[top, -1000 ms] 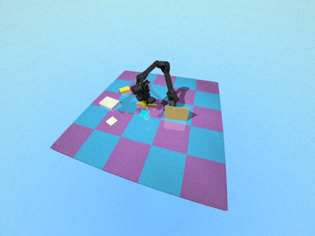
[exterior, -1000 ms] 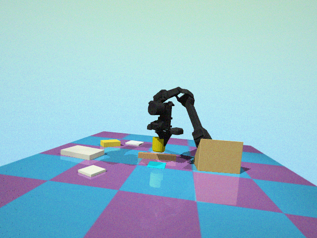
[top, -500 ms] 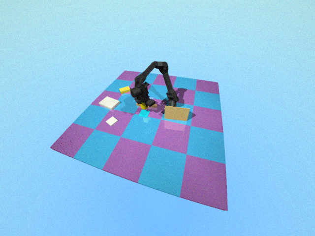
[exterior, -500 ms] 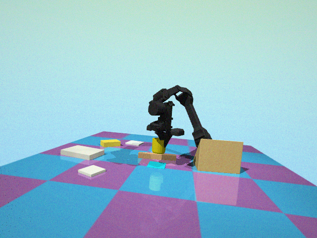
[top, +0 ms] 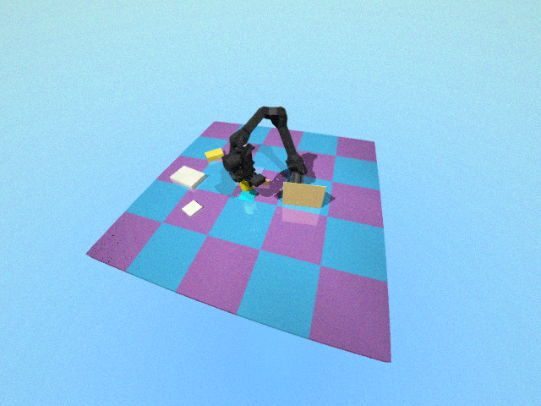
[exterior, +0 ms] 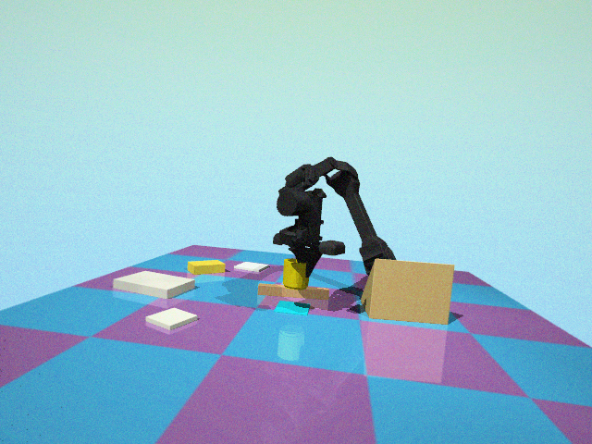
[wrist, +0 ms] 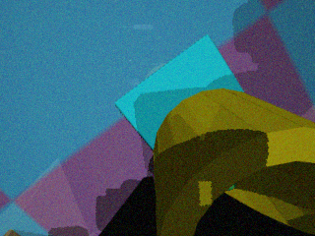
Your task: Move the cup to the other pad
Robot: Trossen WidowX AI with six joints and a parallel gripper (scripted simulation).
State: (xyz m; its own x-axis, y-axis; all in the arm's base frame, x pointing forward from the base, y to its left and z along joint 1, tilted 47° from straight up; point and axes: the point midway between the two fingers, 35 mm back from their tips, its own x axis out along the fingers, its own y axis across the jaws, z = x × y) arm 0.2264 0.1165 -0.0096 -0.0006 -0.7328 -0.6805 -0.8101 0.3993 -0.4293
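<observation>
The cyan pad is 3 cm ahead of my gripper tip, 2 cm to the right of it and 10 cm below it. From my gripper tip the other things lie so: red marble: 1 cm ahead, 2 cm to the right, 2 cm below; blue marble: 2 cm ahead, 2 cm to the right, 2 cm below; yellow cup: 2 cm ahead, 2 cm to the right.
</observation>
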